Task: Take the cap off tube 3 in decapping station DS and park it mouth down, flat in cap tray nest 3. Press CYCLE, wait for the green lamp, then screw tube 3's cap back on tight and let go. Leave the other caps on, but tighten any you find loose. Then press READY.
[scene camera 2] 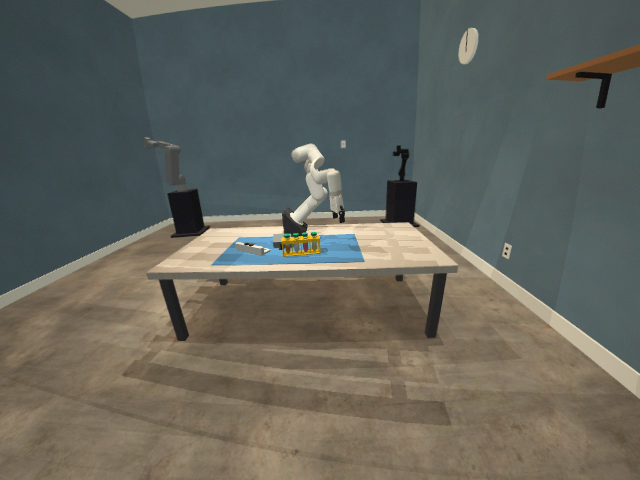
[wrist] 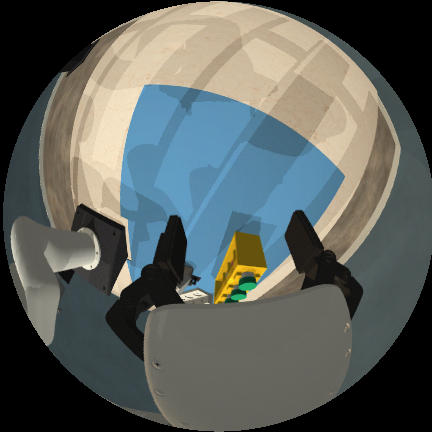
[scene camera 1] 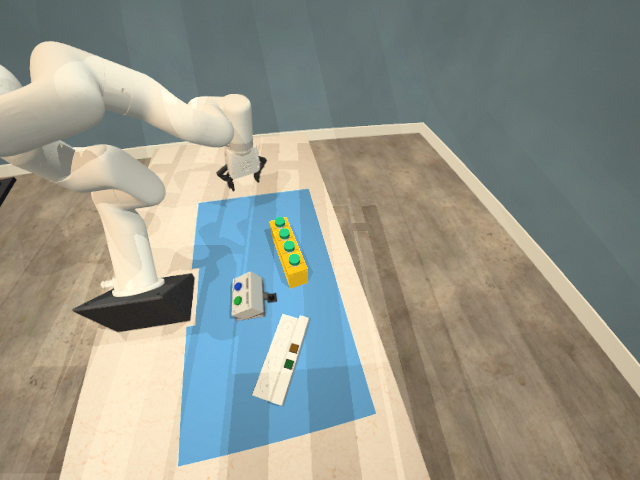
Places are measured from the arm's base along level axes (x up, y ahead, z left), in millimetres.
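Pixels of known places: gripper, between the fingertips: (scene camera 2: 338, 220) (wrist: 238, 225) (scene camera 1: 244, 184); arm's base, origin of its link: (scene camera 2: 296, 219) (wrist: 86, 248) (scene camera 1: 140, 288).
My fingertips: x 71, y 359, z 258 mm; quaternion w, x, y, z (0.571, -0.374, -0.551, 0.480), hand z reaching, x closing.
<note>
For each thing: its top centre in the pictures, then the offset to it from my fingertips. "pt": a spot on its surface instead. Level surfaces: height alone.
- yellow tube rack, centre of its top: (wrist: 234, 294) (scene camera 1: 287, 241) (scene camera 2: 300, 236) dz -242, dx -62, dy +80 mm
- grey control box, centre of its top: (scene camera 1: 244, 289) (scene camera 2: 282, 232) dz -352, dx -81, dy -78 mm
- blue button, centre of its top: (scene camera 1: 237, 285) dz -326, dx -90, dy -95 mm
- green button, centre of its top: (scene camera 1: 237, 299) dz -370, dx -90, dy -103 mm
- white tray, centre of its top: (scene camera 1: 281, 352) (wrist: 185, 306) (scene camera 2: 252, 242) dz -542, dx -111, dy -26 mm
- brown square, a spot on its surface: (scene camera 1: 294, 348) pt dz -544, dx -111, dy +10 mm
- dark green square, a spot on its surface: (scene camera 1: 288, 364) pt dz -576, dx -111, dy -16 mm
- small black part, a spot on its surface: (scene camera 1: 271, 297) pt dz -366, dx -155, dy -12 mm
- blue mat, height of its surface: dx -165 mm
The yellow tube rack (scene camera 1: 298, 277) (scene camera 2: 301, 254) (wrist: 251, 248) stands on the blue mat. Several green caps sit on its tubes in a row; the nearest cap in the scene camera 1 view (scene camera 1: 294, 259) and one cap in the wrist view (wrist: 247, 283) look seated. Which tube is number 3 cannot be read. The grey control box (scene camera 1: 255, 295) carries a blue button (scene camera 1: 237, 286) and a green button (scene camera 1: 237, 300). The white tray (scene camera 1: 276, 356) (scene camera 2: 251, 249) holds no cap that I can see. My gripper (scene camera 1: 245, 184) (scene camera 2: 338, 215) (wrist: 238, 225) is open and empty, raised beyond the rack's far end.
A brown square (scene camera 1: 294, 348) and a dark green square (scene camera 1: 288, 364) show on the white tray. A small black part (scene camera 1: 271, 297) sticks out from the control box. The arm's black base (scene camera 1: 149, 304) (wrist: 99, 250) stands beside the blue mat (scene camera 1: 217, 413) (scene camera 2: 341, 255) (wrist: 200, 130).
</note>
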